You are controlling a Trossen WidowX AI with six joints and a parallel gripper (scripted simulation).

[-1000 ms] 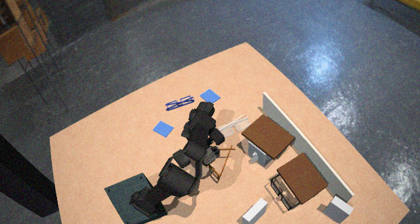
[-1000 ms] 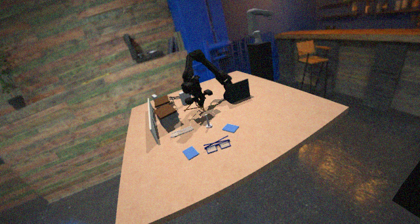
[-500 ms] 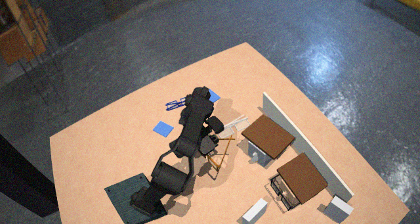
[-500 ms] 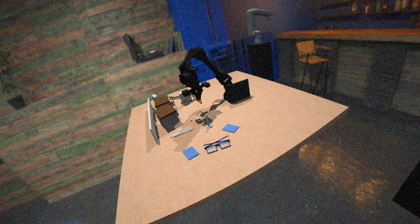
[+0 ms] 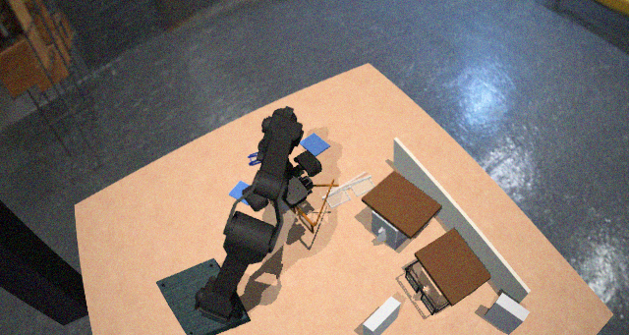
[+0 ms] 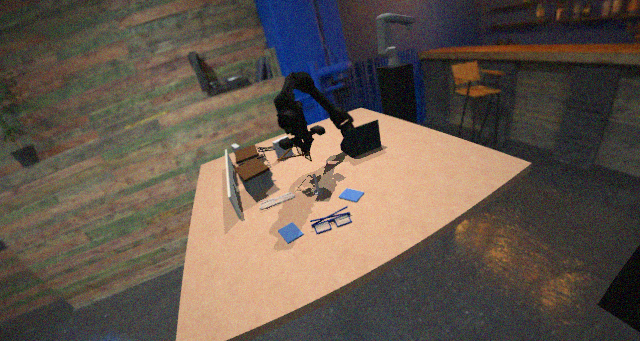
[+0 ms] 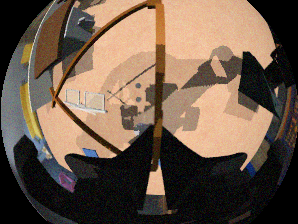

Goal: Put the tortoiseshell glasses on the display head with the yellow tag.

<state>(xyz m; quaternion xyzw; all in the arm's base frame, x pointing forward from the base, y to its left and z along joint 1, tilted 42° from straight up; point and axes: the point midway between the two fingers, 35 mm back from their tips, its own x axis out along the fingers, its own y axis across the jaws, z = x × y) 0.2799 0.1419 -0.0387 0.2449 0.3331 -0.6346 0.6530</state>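
Now: the short grey post 100 mm below my gripper tip, 90 mm to the left of it and 20 mm ahead of it. The rest, counted from my gripper tip: grey display head 210 mm ahead, 150 mm to the right, 70 mm below; long upright panel 350 mm ahead, 260 mm to the right, 70 mm below.
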